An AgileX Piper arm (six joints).
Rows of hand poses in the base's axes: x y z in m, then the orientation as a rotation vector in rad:
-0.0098 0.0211 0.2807 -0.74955 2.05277 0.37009
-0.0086 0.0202 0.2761 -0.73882 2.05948 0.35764
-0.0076 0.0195 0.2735 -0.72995 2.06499 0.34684
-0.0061 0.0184 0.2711 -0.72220 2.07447 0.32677
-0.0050 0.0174 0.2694 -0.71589 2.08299 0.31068
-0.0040 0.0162 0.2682 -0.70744 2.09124 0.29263
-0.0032 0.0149 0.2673 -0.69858 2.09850 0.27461
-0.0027 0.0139 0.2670 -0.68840 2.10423 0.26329
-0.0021 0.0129 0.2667 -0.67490 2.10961 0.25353
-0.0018 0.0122 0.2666 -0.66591 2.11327 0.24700
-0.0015 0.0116 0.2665 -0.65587 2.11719 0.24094
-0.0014 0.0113 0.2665 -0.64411 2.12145 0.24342
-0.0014 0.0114 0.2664 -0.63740 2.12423 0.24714
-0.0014 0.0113 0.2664 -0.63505 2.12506 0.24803
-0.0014 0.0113 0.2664 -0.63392 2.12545 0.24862
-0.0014 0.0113 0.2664 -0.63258 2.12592 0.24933
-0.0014 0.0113 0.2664 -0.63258 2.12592 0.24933
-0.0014 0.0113 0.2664 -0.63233 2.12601 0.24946
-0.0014 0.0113 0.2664 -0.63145 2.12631 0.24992
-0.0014 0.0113 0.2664 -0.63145 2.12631 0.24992
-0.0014 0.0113 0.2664 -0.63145 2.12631 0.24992
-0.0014 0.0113 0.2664 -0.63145 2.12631 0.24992
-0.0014 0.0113 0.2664 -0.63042 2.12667 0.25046
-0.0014 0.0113 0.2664 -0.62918 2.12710 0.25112
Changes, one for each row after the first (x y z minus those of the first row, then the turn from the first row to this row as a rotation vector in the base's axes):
0.0012 -0.0009 -0.0046 -0.00540 0.00101 -0.01324
0.0022 -0.0016 -0.0072 -0.01020 0.00171 -0.02437
0.0037 -0.0027 -0.0096 -0.02267 0.00309 -0.03873
0.0048 -0.0037 -0.0113 -0.03295 0.00513 -0.05040
0.0058 -0.0049 -0.0125 -0.04351 0.00625 -0.06425
0.0066 -0.0062 -0.0134 -0.05360 0.00657 -0.07822
0.0071 -0.0072 -0.0137 -0.05838 0.00761 -0.09038
0.0077 -0.0082 -0.0140 -0.06066 0.00869 -0.10426
0.0080 -0.0089 -0.0141 -0.06224 0.00951 -0.11351
0.0083 -0.0095 -0.0142 -0.06317 0.01070 -0.12335
0.0084 -0.0098 -0.0142 -0.05799 0.01479 -0.13125
0.0084 -0.0097 -0.0143 -0.05366 0.01817 -0.13492
0.0084 -0.0098 -0.0143 -0.05236 0.01910 -0.13634
0.0084 -0.0098 -0.0143 -0.05164 0.01959 -0.13697
0.0084 -0.0098 -0.0143 -0.05077 0.02018 -0.13770
0.0084 -0.0098 -0.0143 -0.05077 0.02018 -0.13770
0.0084 -0.0098 -0.0143 -0.05061 0.02029 -0.13784
0.0084 -0.0098 -0.0143 -0.05004 0.02067 -0.13832
0.0084 -0.0098 -0.0143 -0.05004 0.02067 -0.13832
0.0084 -0.0098 -0.0143 -0.05004 0.02067 -0.13832
0.0084 -0.0098 -0.0143 -0.05004 0.02067 -0.13832
0.0084 -0.0098 -0.0143 -0.04937 0.02112 -0.13889
0.0084 -0.0098 -0.0143 -0.04857 0.02166 -0.13957

